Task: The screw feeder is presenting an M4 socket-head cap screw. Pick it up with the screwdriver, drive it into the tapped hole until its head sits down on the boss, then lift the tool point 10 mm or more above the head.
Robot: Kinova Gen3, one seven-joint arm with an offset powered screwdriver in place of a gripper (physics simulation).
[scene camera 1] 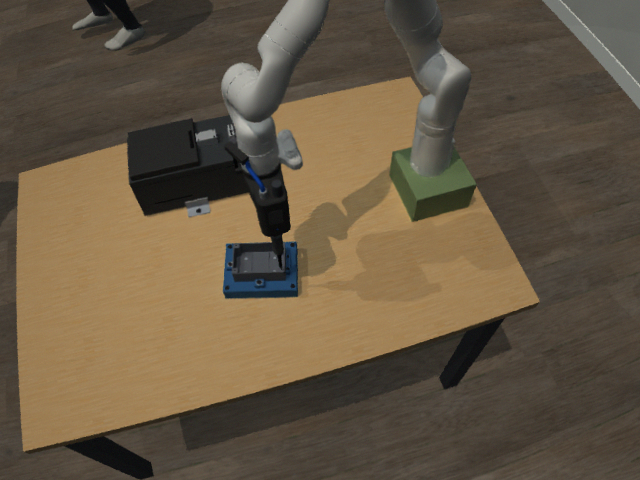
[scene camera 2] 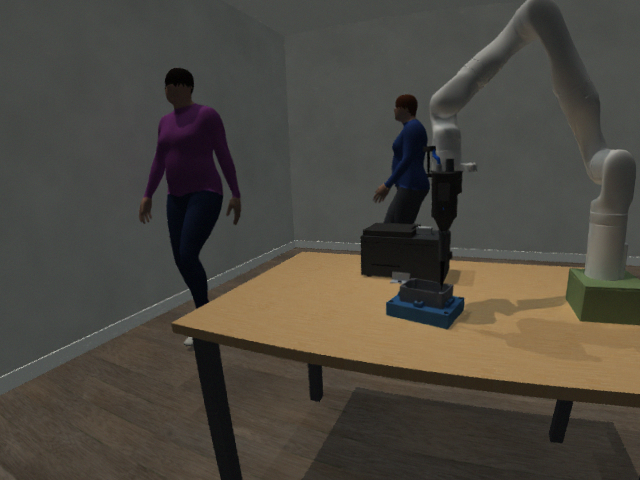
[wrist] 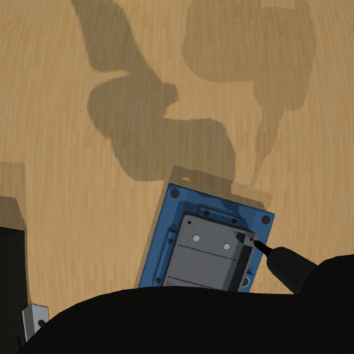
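Note:
My gripper, a black screwdriver [scene camera 1: 281, 267] [scene camera 2: 442, 285] [wrist: 255, 242], points down at the right end of an open grey housing [scene camera 1: 253, 262] [scene camera 2: 419, 294] [wrist: 205, 260]. In the wrist view its dark tip is at the corner boss [wrist: 248, 237], right beside the dark hole there. No screw can be made out at the tip, and whether the tip touches the boss is unclear. The housing sits in a blue fixture [scene camera 1: 258, 292] [scene camera 2: 413, 312] [wrist: 166, 217]. The black screw feeder [scene camera 1: 165, 149] [scene camera 2: 398, 258] [wrist: 10, 280] stands behind; no screw can be made out on it.
A small metal bracket [scene camera 1: 198, 208] [scene camera 2: 400, 276] [wrist: 37, 320] is at the feeder's front. The arm's green base block [scene camera 1: 439, 193] [scene camera 2: 604, 299] stands at the right of the wooden table [scene camera 1: 129, 335] [scene camera 2: 310, 330]. Two people [scene camera 2: 191, 149] [scene camera 2: 410, 155] are beyond the table.

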